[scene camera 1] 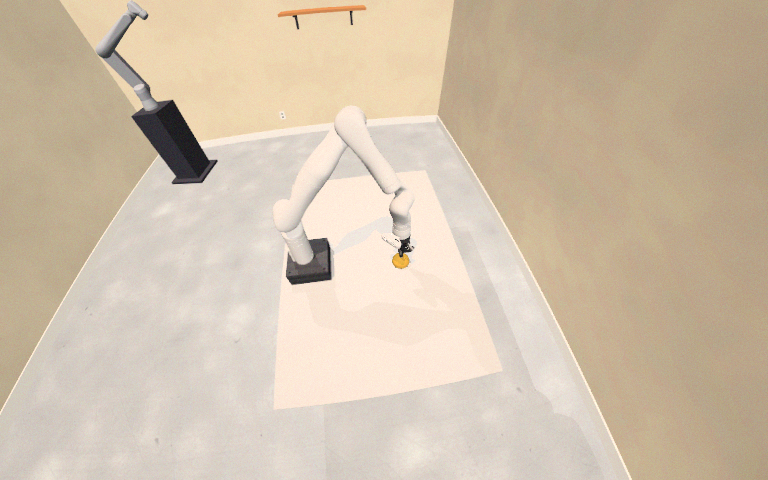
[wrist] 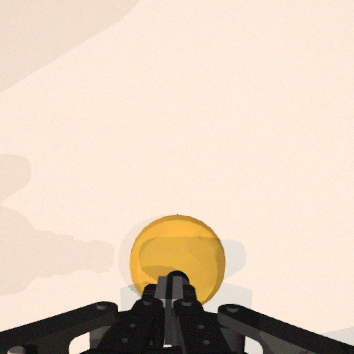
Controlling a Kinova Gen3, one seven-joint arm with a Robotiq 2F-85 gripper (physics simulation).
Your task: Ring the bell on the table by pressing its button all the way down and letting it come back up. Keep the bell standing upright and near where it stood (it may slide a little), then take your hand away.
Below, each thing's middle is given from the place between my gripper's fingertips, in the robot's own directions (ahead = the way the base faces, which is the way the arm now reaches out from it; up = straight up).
My gripper is now 10 mm to the right of the round bell (wrist: 180,242) and 60 mm above it.
